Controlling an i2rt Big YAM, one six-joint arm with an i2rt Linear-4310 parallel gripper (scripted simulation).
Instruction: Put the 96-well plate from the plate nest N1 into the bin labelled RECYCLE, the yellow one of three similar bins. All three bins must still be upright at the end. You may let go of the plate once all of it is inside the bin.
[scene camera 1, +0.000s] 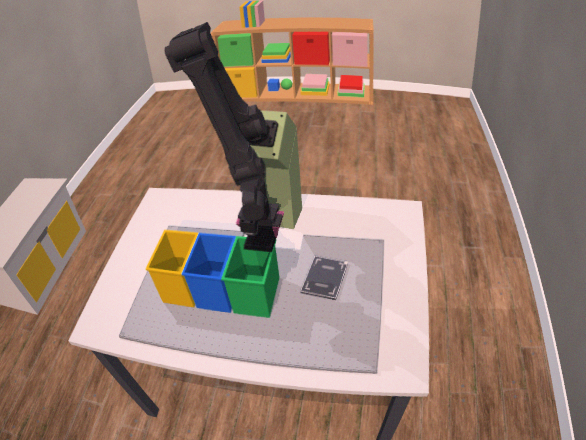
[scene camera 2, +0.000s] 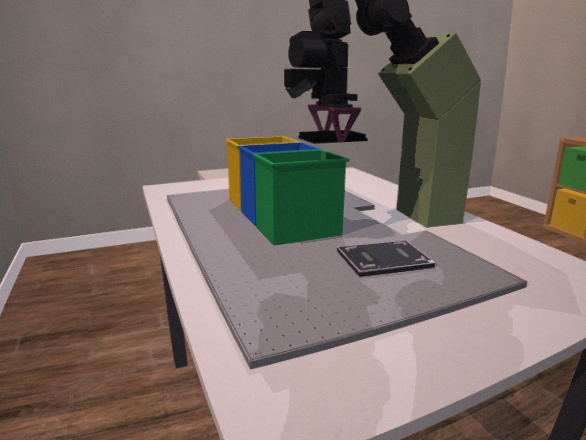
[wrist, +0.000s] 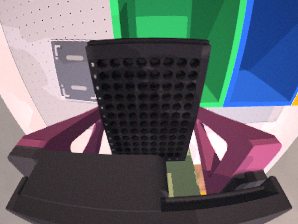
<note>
I see my gripper (scene camera 2: 332, 139), a black 96-well plate (wrist: 165, 130), a blue bin (scene camera 1: 209, 251), a green bin (scene camera 2: 295, 201), a yellow bin (scene camera 1: 172, 251) and a plate nest N1 (scene camera 2: 385, 255).
The blue bin is seen too in scene camera 2 (scene camera 2: 247, 163). The green bin is seen too in scene camera 1 (scene camera 1: 248, 296). The yellow bin is seen too in scene camera 2 (scene camera 2: 233, 148).
</note>
